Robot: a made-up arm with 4 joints. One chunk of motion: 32 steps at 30 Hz.
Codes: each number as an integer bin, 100 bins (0 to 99) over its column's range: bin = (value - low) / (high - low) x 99, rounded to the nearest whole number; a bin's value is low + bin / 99 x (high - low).
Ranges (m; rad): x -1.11..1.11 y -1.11..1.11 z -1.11..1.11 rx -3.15..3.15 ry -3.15..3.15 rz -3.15..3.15
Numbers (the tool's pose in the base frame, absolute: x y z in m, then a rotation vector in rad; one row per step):
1: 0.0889 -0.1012 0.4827 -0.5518 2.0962 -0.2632
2: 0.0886 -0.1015 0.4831 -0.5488 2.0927 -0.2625
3: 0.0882 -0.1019 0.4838 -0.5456 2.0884 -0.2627
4: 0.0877 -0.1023 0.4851 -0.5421 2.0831 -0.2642
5: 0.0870 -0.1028 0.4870 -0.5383 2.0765 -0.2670
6: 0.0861 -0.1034 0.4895 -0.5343 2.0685 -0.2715
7: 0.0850 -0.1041 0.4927 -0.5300 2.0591 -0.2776
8: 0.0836 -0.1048 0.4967 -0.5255 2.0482 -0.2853
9: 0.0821 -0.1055 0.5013 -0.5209 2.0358 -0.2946
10: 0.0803 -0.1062 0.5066 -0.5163 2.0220 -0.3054
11: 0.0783 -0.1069 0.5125 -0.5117 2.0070 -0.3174
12: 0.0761 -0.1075 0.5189 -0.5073 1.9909 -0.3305
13: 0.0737 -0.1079 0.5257 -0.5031 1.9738 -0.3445
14: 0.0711 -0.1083 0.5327 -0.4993 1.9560 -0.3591
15: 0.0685 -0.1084 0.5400 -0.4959 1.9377 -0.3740
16: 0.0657 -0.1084 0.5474 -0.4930 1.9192 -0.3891
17: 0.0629 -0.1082 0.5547 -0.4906 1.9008 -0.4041
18: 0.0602 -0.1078 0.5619 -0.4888 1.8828 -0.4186
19: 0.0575 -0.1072 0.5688 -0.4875 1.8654 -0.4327
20: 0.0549 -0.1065 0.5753 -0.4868 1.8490 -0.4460
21: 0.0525 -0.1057 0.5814 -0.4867 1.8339 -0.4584
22: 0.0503 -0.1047 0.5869 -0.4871 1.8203 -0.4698
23: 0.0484 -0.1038 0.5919 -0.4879 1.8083 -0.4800
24: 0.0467 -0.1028 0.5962 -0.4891 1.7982 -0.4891
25: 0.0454 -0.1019 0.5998 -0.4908 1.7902 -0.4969
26: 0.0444 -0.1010 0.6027 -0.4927 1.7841 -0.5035
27: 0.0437 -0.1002 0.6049 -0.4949 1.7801 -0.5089
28: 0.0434 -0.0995 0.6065 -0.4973 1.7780 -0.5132
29: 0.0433 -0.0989 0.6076 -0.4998 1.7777 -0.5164
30: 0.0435 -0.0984 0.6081 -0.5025 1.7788 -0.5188
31: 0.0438 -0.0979 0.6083 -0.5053 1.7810 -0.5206
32: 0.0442 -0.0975 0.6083 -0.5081 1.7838 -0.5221
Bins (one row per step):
1: 53 45 71 41 82 45
2: 53 45 71 41 82 45
3: 53 45 71 41 82 45
4: 53 45 71 41 82 45
5: 53 45 71 41 82 45
6: 53 45 71 41 82 45
7: 53 45 71 41 82 45
8: 53 45 72 41 82 45
9: 53 45 72 41 81 45
10: 53 45 72 41 81 45
11: 53 45 72 41 81 45
12: 53 45 73 42 81 44
13: 53 45 73 42 81 44
14: 53 45 73 42 80 44
15: 53 45 74 42 80 44
16: 52 45 74 42 80 43
17: 52 45 74 42 79 43
18: 52 45 75 42 79 43
19: 52 45 75 42 79 43
20: 52 45 75 42 79 42
21: 52 45 75 42 78 42
22: 52 45 76 42 78 42
23: 52 45 76 42 78 42
24: 52 45 76 42 78 42
25: 52 45 76 42 78 42
26: 51 45 76 42 78 42
27: 51 45 76 42 77 42
28: 51 45 77 42 77 41
29: 51 45 77 42 77 41
30: 51 45 77 42 77 41
31: 51 45 77 42 77 41
32: 51 45 77 42 78 41

